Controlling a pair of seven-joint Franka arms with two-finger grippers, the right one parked.
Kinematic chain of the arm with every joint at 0, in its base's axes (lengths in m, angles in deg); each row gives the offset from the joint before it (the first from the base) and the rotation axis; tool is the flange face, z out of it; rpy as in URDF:
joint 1: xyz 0 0 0.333 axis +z
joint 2: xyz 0 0 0 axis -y
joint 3: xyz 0 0 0.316 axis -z
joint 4: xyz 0.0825 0 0 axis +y
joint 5: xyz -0.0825 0 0.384 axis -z
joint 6: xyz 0 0 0 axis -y
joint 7: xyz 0.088 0 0 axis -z
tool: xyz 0 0 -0.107 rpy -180 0 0
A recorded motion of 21 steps. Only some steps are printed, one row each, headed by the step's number.
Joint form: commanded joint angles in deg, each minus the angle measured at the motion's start. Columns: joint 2, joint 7, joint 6, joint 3, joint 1, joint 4, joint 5.
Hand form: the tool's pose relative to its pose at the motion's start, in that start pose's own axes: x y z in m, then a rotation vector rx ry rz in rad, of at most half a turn. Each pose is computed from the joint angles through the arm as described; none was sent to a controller.
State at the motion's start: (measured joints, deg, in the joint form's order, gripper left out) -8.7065 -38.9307 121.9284 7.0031 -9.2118 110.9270 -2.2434
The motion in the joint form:
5: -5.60 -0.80 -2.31 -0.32 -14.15 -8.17 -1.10
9: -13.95 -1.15 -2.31 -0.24 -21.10 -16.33 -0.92
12: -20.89 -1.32 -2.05 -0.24 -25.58 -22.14 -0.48
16: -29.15 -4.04 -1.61 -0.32 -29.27 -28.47 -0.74
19: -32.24 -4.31 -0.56 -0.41 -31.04 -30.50 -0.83
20: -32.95 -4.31 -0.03 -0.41 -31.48 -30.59 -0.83
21: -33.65 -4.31 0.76 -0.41 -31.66 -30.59 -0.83
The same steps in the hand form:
5: -0.0765 0.1271 -0.0051 -0.0087 0.0056 0.2324
9: -0.1170 0.2030 0.0213 -0.0251 -0.0122 0.3414
12: -0.1493 0.2508 0.0549 -0.0288 -0.0384 0.4071
16: -0.1775 0.2906 0.1040 -0.0143 -0.0632 0.4176
19: -0.1938 0.3059 0.1247 -0.0162 -0.0661 0.4402
20: -0.1990 0.3087 0.1319 -0.0158 -0.0682 0.4474
21: -0.2012 0.3101 0.1395 -0.0180 -0.0685 0.4501

